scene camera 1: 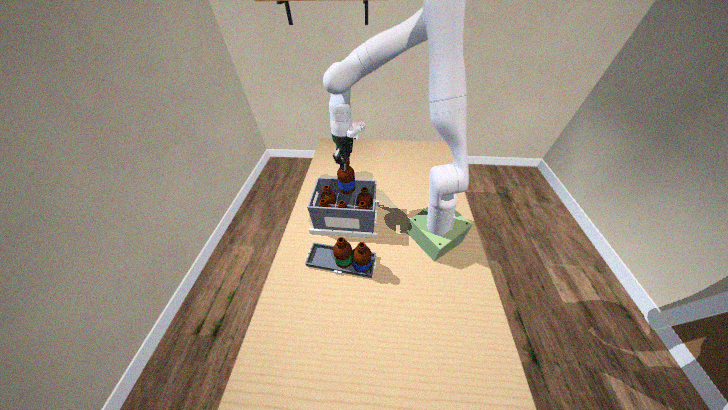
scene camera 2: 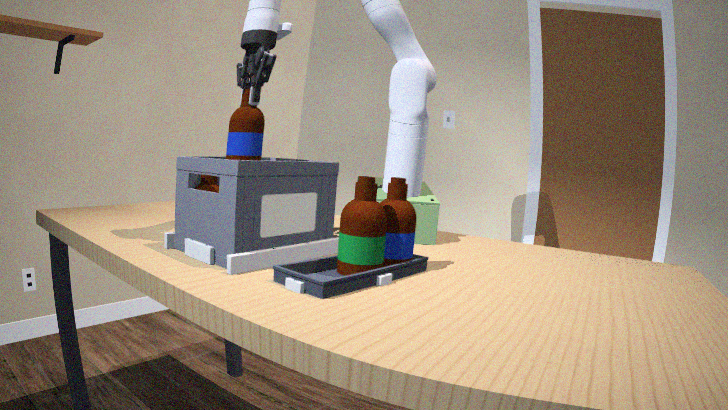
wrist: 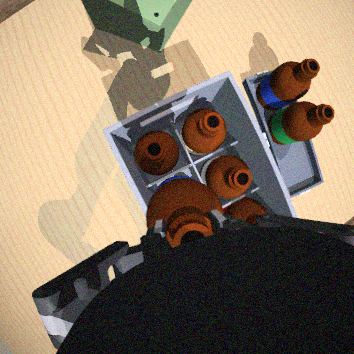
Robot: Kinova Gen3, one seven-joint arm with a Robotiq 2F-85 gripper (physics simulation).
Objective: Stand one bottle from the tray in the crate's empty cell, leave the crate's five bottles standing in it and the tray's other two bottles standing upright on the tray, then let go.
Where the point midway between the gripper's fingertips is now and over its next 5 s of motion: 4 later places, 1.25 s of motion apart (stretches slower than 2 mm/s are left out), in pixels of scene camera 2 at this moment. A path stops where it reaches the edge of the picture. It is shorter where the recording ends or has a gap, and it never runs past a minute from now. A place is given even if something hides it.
The gripper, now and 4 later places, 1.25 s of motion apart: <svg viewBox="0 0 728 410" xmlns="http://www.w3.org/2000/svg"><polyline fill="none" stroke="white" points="249,106 245,132 242,156 241,168 240,177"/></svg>
